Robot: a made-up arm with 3 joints. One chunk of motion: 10 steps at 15 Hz.
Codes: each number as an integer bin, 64 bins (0 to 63) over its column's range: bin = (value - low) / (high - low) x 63, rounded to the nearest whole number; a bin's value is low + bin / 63 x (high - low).
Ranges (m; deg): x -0.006..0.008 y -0.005..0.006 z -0.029..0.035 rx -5.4..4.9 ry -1..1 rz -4.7..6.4
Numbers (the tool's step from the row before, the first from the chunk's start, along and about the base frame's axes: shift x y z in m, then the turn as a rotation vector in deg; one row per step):
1: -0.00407 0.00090 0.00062 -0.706 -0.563 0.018
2: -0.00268 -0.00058 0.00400 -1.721 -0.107 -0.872
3: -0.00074 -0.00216 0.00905 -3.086 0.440 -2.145
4: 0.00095 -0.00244 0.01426 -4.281 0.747 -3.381
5: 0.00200 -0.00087 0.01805 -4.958 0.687 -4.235
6: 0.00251 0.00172 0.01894 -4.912 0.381 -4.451
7: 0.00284 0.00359 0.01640 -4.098 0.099 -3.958
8: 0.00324 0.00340 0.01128 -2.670 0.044 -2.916
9: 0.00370 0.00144 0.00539 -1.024 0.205 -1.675
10: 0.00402 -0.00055 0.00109 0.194 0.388 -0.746
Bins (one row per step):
1: 9 34 29 29 14 27
2: 15 25 32 23 28 22
3: 24 16 37 14 45 15
4: 31 15 43 7 55 7
5: 36 24 46 3 53 3
6: 38 38 47 3 44 1
7: 40 49 45 8 35 4
8: 42 48 40 17 33 10
9: 44 37 34 27 38 17
10: 45 25 30 34 44 22

